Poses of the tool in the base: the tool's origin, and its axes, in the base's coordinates. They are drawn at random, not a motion.
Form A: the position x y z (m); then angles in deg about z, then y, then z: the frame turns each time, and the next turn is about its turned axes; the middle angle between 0 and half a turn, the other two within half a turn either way.
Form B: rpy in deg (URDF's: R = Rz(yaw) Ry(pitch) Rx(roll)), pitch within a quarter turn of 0, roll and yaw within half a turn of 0; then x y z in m. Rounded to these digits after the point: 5 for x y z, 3 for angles.
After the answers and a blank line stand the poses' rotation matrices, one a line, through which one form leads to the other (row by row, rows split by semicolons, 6 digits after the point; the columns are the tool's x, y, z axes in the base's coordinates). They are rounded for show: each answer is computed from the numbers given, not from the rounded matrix.
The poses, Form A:
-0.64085 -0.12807 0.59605 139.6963 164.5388 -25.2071
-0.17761 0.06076 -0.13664 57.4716 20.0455 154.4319
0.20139 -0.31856 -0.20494 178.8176 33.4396 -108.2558
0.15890 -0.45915 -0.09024 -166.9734 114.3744 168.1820
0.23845 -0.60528 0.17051 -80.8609 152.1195 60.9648
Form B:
-173.282 13.957 -14.273 -0.64085 -0.12807 0.59605
8.949 -18.011 -149.518 -0.17761 0.06076 -0.13664
-32.093 -9.940 73.428 0.20139 -0.31856 -0.20494
155.676 -63.070 -140.088 0.15890 -0.45915 -0.09024
155.177 13.118 35.275 0.23845 -0.60528 0.17051

0.940518 -0.272201 -0.203305; -0.239268 -0.955519 0.172438; -0.241200 -0.113537 -0.963811
-0.819555 0.542549 0.184311; -0.482416 -0.826896 0.288995; 0.309200 0.147932 0.939421
0.280946 -0.785833 -0.550940; 0.944071 0.329546 0.011371; 0.172624 -0.523321 0.834467
-0.347391 -0.302972 -0.887427; -0.290585 0.934563 -0.205313; 0.891561 0.186549 -0.412697
0.795082 0.601936 0.074274; 0.562434 -0.685935 -0.461693; -0.226962 0.408858 -0.883925

